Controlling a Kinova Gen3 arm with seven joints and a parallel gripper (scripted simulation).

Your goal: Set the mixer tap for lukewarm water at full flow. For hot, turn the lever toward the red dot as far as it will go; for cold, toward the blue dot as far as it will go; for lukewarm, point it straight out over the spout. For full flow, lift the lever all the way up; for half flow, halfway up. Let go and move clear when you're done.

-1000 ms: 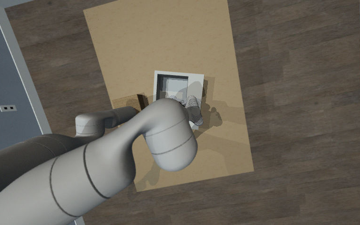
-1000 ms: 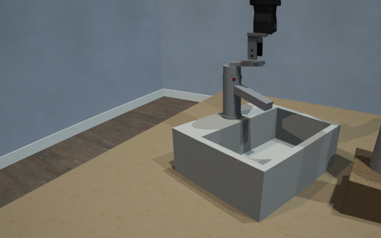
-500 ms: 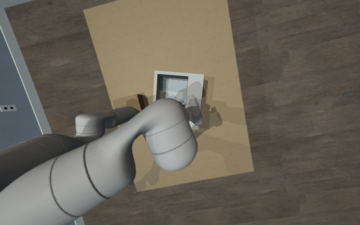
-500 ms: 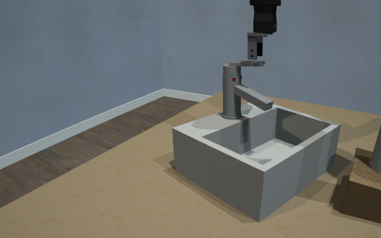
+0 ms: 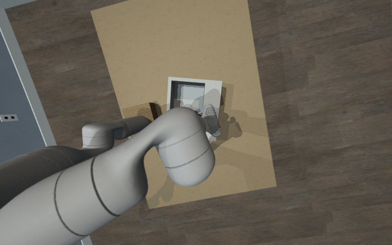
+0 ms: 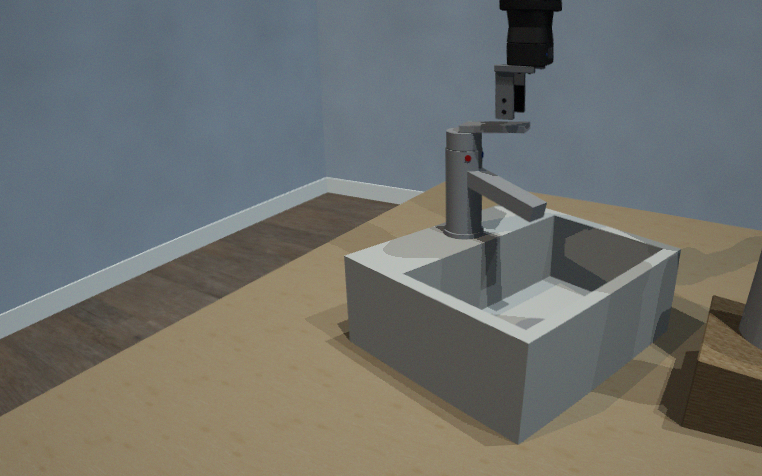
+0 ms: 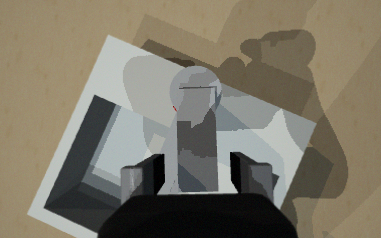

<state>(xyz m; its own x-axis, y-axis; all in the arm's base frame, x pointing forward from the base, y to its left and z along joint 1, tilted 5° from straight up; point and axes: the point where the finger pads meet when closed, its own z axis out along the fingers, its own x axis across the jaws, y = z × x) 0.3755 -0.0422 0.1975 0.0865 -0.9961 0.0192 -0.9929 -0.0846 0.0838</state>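
Now: hand 20 mm short of the flat lever and 30 mm above it. The rest, counted from my hand: grey square sink 50 mm behind, 50 mm to the left, 270 mm below; grey mixer tap 40 mm ahead, 10 mm to the left, 80 mm below.
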